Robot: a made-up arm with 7 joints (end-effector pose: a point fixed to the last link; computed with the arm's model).
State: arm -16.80 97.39 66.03 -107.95 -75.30 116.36 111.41
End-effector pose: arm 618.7 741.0 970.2 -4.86 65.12 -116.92
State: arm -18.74 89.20 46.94 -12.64 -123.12 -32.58 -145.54
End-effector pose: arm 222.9 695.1 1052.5 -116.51 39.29 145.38
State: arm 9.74 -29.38 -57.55 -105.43 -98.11 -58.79 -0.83
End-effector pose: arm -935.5 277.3 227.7 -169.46 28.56 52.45
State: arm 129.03 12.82 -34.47 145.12 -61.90 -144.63 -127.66
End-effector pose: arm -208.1 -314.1 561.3 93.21 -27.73 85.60
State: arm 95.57 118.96 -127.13 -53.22 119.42 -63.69 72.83
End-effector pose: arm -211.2 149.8 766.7 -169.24 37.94 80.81
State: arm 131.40 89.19 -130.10 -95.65 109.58 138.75 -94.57
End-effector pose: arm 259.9 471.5 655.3 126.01 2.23 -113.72
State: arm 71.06 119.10 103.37 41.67 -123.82 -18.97 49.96
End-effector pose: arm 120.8 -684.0 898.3 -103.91 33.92 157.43
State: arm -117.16 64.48 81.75 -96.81 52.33 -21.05 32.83
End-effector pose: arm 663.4 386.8 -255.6 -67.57 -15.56 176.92
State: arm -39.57 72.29 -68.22 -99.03 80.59 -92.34 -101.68
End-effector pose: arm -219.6 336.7 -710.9 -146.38 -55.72 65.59
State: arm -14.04 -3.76 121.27 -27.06 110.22 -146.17 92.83
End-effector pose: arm -71.9 172.6 476.4 -143.58 -37.26 23.68
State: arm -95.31 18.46 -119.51 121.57 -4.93 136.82 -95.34
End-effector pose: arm 262.1 -242.9 -548.7 -89.37 -71.04 69.25
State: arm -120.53 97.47 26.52 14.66 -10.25 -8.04 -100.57
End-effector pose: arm 9.9 -239.0 -318.2 -177.12 26.45 107.57
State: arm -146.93 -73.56 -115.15 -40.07 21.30 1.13 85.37
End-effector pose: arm -299.4 -74.7 516.8 -134.49 21.00 -29.24
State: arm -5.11 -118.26 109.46 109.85 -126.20 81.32 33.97
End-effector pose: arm -227.9 677.6 818.6 33.48 -1.30 -54.47
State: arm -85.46 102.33 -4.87 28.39 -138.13 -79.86 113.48
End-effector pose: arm 320.0 85.0 -1205.3 71.88 -30.66 153.11
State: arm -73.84 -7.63 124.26 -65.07 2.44 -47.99 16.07
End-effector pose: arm 819.1 227.3 -298.8 -178.69 -4.55 -173.60
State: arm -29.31 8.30 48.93 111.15 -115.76 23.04 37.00
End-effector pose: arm -354.8 959.6 317.5 63.37 9.47 -115.80
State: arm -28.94 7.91 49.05 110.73 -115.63 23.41 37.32
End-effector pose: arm -358.9 955.8 328.6 63.11 9.86 -115.10
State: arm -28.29 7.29 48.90 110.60 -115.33 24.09 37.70
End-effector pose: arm -366.2 948.8 346.3 63.04 11.10 -114.17
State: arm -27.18 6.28 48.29 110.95 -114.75 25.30 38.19
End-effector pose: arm -378.9 935.8 374.7 63.37 13.80 -112.86
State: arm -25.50 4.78 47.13 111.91 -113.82 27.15 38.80
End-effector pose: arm -398.4 913.6 415.8 64.21 18.29 -111.09
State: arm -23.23 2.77 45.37 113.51 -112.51 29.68 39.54
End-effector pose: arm -425.8 878.1 468.5 65.74 24.73 -108.73
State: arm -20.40 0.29 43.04 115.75 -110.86 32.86 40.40
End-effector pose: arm -460.7 825.5 529.6 68.19 33.10 -105.68
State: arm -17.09 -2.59 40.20 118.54 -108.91 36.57 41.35
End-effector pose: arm -501.9 752.5 592.4 71.96 43.14 -101.52
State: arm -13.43 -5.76 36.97 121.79 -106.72 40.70 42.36
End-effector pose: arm -546.7 658.1 648.6 78.04 54.44 -95.29
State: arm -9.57 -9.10 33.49 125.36 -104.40 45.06 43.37
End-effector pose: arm -591.3 545.5 689.2 89.44 66.21 -83.97
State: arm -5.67 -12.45 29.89 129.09 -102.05 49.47 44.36
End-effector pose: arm -631.7 422.2 707.2 118.35 76.38 -55.35
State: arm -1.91 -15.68 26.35 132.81 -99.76 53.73 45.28
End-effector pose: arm -664.2 298.6 700.3 -179.69 77.67 6.21
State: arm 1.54 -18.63 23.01 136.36 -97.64 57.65 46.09
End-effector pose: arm -687.2 186.0 671.4 -145.64 69.23 39.78
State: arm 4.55 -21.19 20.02 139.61 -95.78 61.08 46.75
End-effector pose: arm -700.8 92.2 628.5 -132.89 59.44 52.02
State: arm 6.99 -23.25 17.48 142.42 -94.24 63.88 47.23
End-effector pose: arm -707.2 21.6 581.0 -126.61 50.80 57.82
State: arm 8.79 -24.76 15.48 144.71 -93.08 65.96 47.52
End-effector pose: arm -709.0 -26.0 538.0 -122.98 44.06 61.02
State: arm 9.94 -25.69 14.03 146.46 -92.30 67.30 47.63
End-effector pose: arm -709.3 -53.3 505.3 -120.82 39.40 62.80
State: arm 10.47 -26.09 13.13 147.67 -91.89 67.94 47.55
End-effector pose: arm -709.3 -64.5 485.9 -119.60 36.83 63.72
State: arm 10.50 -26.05 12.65 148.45 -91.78 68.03 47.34
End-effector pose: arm -710.2 -63.9 477.7 -119.00 35.94 64.02
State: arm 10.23 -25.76 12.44 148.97 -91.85 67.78 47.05
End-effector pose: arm -711.5 -56.7 476.8 -118.75 36.08 63.99
